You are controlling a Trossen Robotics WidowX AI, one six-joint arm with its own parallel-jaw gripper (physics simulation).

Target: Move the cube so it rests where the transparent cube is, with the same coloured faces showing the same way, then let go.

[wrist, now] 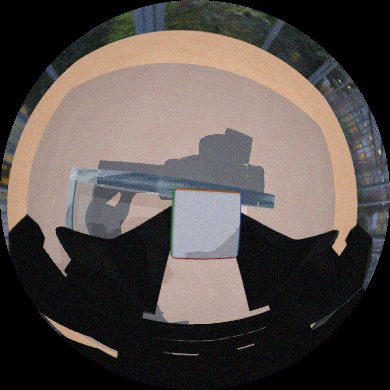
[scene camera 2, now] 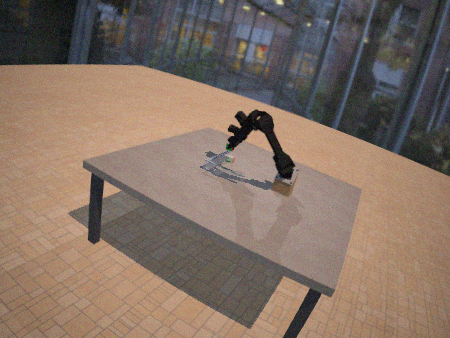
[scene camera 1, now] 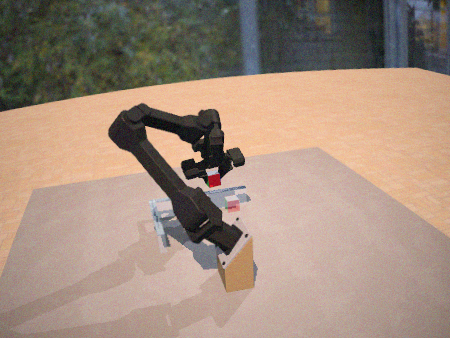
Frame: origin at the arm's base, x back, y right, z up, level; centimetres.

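Where they show: gripper, fingertip midpoint: (wrist: pixel 201 212) (scene camera 2: pixel 228 147) (scene camera 1: pixel 212 180); arm's base, link origin: (scene camera 2: pixel 286 173) (scene camera 1: pixel 231 239).
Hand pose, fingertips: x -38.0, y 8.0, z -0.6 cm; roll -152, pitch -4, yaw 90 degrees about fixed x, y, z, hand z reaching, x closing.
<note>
Things, the pixels of their top centre, and the offset from my fingertips. Level surfaces: height alone.
- transparent cube, top centre: (scene camera 1: pixel 231 198) (scene camera 2: pixel 231 156) dz -6.7, dx +1.1, dy +5.7 cm
- pale blue-grey angled frame, top centre: (wrist: pixel 148 271) (scene camera 1: pixel 205 207) (scene camera 2: pixel 236 161) dz -4.7, dx +8.1, dy -5.4 cm
- table, surface height: dz -10.7 cm
The cube (scene camera 1: pixel 214 180) (scene camera 2: pixel 229 147) (wrist: pixel 206 225) is held above the table, with its white face up. Its red face points to scene camera 1. The wrist view shows thin strips of green at its left, blue at its right, orange at its far edge and red at its near edge. My gripper (scene camera 1: pixel 213 176) (scene camera 2: pixel 230 146) (wrist: pixel 201 212) is shut on it, one finger on the green side and one on the blue. The transparent cube (scene camera 1: pixel 232 203) (scene camera 2: pixel 230 159) is lower, at table level, to the right of the held cube in scene view 1, white up and red towards that camera, green at its left.
A pale blue-grey angled frame (scene camera 1: pixel 160 231) (wrist: pixel 125 181) lies on the table (scene camera 1: pixel 350 280) (scene camera 2: pixel 150 170); its long bar runs behind the transparent cube in scene view 1. The arm's wooden base block (scene camera 1: pixel 241 270) (scene camera 2: pixel 283 188) stands nearer scene camera 1. Arm shadows cross the table.
</note>
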